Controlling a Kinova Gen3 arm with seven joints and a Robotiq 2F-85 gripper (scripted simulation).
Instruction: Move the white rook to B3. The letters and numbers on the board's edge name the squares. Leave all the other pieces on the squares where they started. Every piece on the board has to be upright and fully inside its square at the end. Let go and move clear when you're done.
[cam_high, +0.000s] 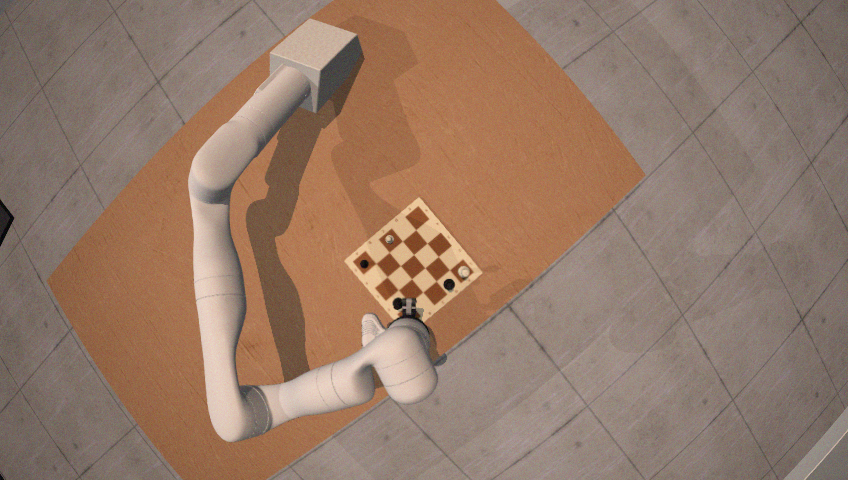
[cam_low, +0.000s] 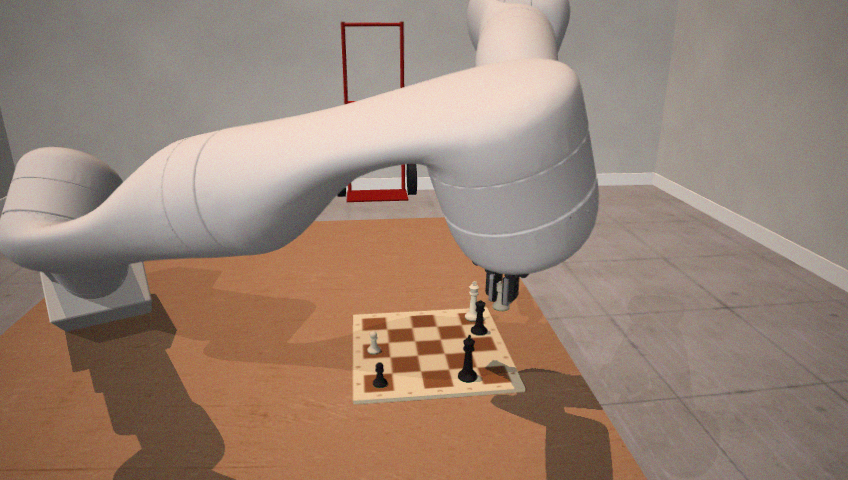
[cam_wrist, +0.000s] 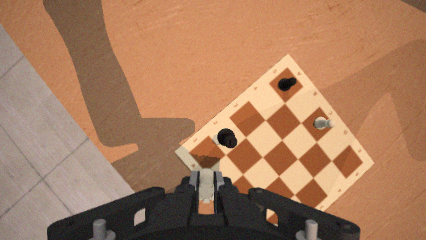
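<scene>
Right now my hand is 40 mm past the tall black piece, 10 mm to the right of it and 100 mm above it. The rest, counted from my hand: white rook: 10 mm below; tall white piece: 30 mm ahead, 150 mm to the left, 100 mm below; small chessboard: 60 mm behind, 90 mm to the left, 130 mm below.
</scene>
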